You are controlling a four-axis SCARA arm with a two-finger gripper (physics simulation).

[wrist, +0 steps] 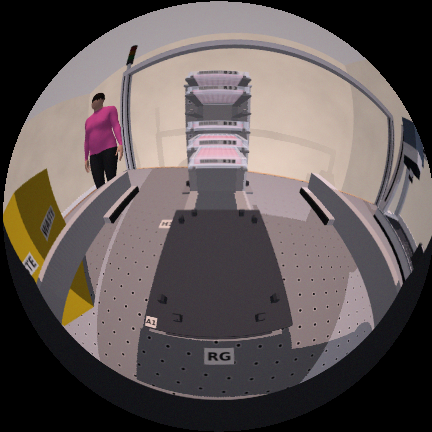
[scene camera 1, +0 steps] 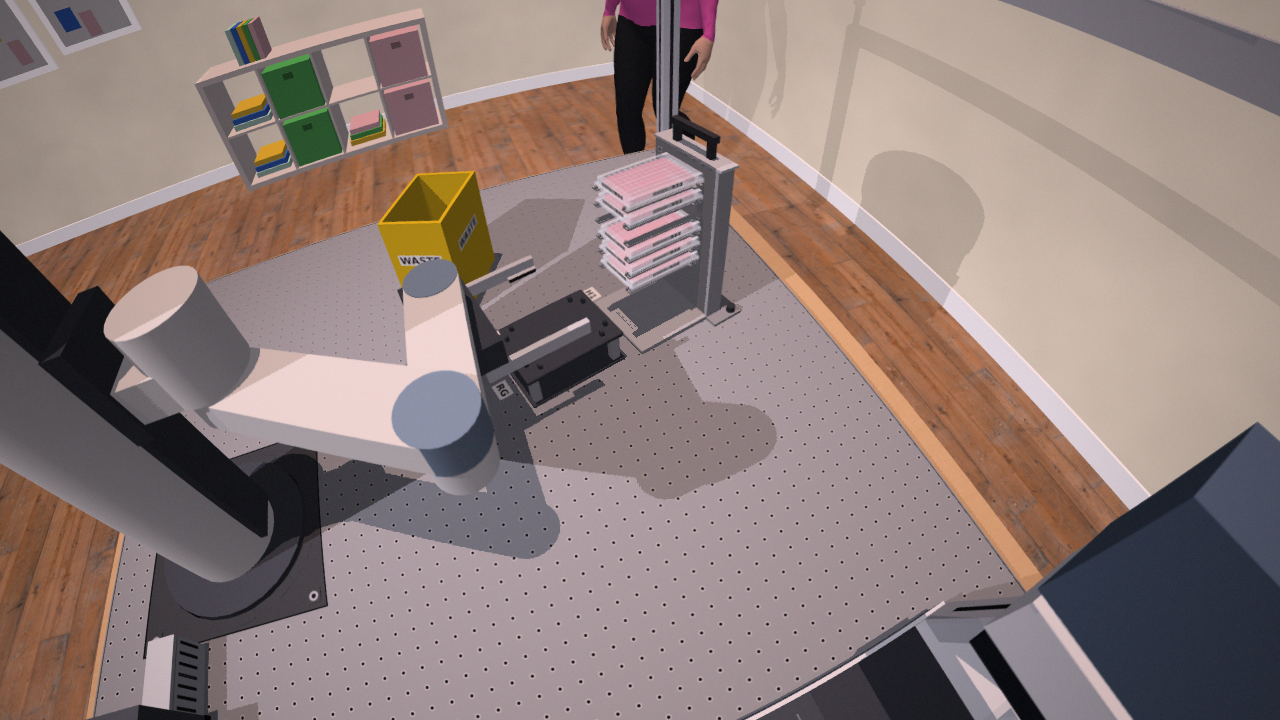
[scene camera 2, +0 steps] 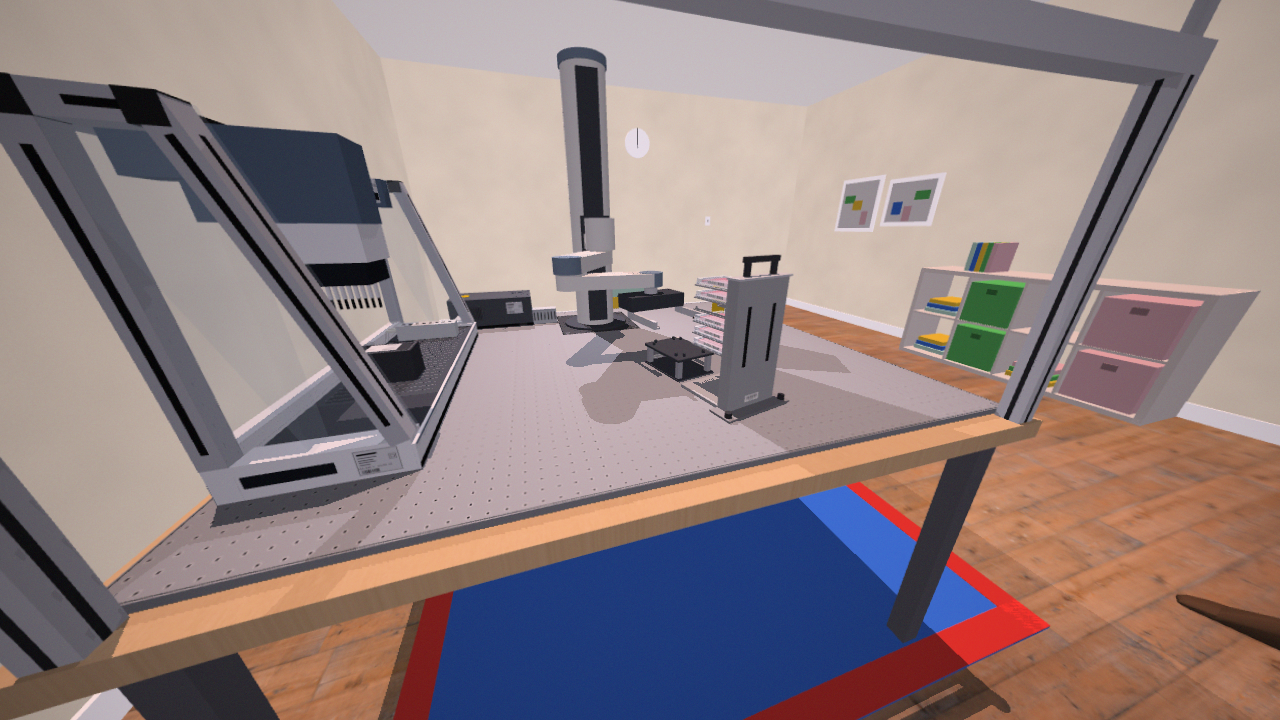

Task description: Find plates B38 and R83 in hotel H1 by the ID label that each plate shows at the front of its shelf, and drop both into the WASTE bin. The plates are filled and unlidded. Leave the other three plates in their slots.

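Frame: origin at the arm's base, x ahead, y left, z up, level; centimetres.
Seen in the pictures: gripper, fingertip midpoint: [wrist: 218,175] [scene camera 1: 558,290] [scene camera 2: 682,321]; arm's base, link origin: [scene camera 1: 240,539] [scene camera 2: 595,324].
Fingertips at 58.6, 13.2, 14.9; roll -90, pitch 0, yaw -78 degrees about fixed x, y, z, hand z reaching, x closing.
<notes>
Offsets run from my fingertips to a thing's middle, as dx, dy, dz.
Hotel H1 @(+18.6, +5.4, +2.4) [scene camera 1: 718,232] [scene camera 2: 753,358] [wrist: 217,180] holds five pink-filled, unlidded plates, two above a gap and three below. In the wrist view the labels are small: the top plate @(+15.6, +3.7, +12.3) [wrist: 215,79] seems to read B33, the second plate @(+15.6, +3.7, +9.4) [wrist: 216,95] R83 and the bottom plate @(+15.6, +3.7, -1.8) [wrist: 217,155] B38. I cannot read the labels of the two plates between the gap and the bottom one. My gripper [scene camera 1: 559,295] [wrist: 218,175] is open and empty, facing the hotel from over the RG stand, with its fingers apart. The yellow WASTE bin @(-15.1, +26.1, -3.6) [scene camera 1: 411,240] [wrist: 26,212] stands to its left.
The black RG stand [scene camera 1: 559,344] [scene camera 2: 678,347] [wrist: 217,265] lies between the arm and the hotel. A framed machine with a dark blue head [scene camera 1: 1172,537] [scene camera 2: 286,179] stands across the table. A person in pink [scene camera 1: 662,62] [wrist: 102,131] stands beyond the table edge, behind a frame post.
</notes>
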